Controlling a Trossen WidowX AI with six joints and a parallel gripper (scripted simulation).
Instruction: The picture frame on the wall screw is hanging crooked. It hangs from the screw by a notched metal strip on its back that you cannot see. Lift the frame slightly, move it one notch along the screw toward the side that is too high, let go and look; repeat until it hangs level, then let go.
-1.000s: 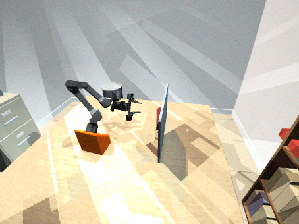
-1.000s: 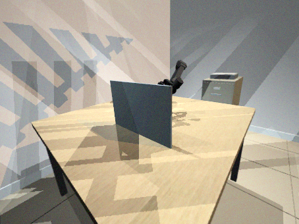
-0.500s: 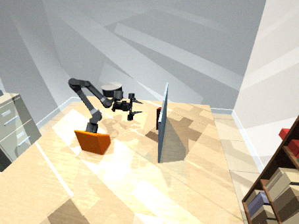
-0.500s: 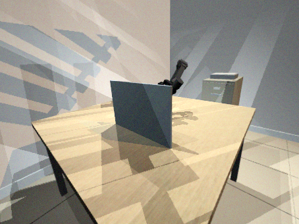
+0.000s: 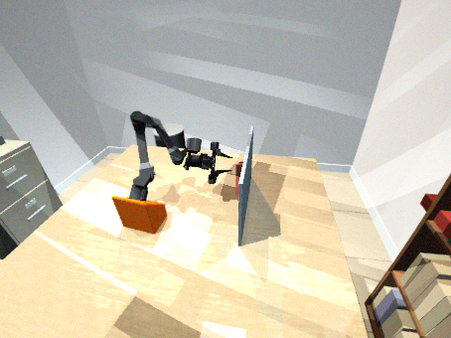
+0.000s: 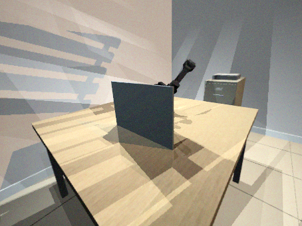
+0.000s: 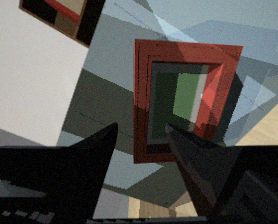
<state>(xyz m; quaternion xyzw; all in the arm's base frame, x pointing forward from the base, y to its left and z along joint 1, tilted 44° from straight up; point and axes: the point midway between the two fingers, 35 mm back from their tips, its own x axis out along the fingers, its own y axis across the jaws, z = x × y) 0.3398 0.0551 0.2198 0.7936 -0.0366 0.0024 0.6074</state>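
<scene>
My gripper tip is 50 mm short of the red picture frame, 30 mm to the left of it and 50 mm above it. Also, from my gripper tip: pale blue wall panel 60 mm ahead, 20 mm to the right, 50 mm below.
</scene>
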